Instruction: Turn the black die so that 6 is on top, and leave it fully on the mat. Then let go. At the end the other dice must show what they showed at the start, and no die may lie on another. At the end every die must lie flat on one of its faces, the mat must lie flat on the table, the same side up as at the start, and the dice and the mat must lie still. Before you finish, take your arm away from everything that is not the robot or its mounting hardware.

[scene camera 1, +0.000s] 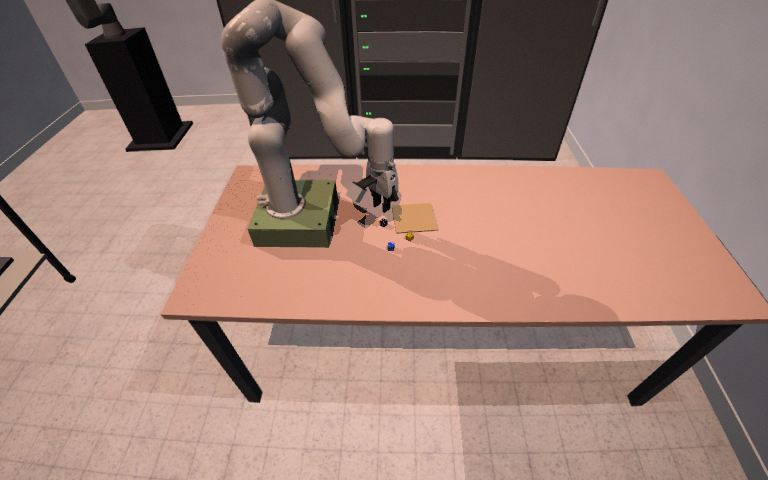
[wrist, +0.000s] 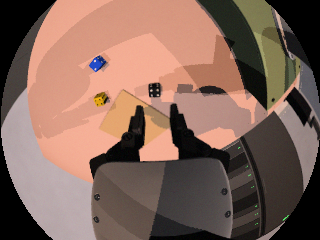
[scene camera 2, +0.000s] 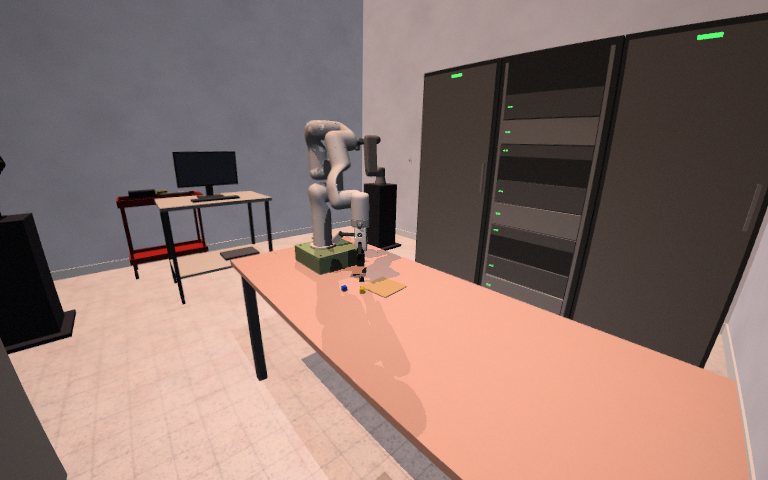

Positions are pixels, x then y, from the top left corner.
Labels:
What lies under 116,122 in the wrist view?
A tan mat.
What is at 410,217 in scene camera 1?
A tan mat.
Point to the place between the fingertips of my gripper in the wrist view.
157,113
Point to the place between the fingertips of my gripper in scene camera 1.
381,207

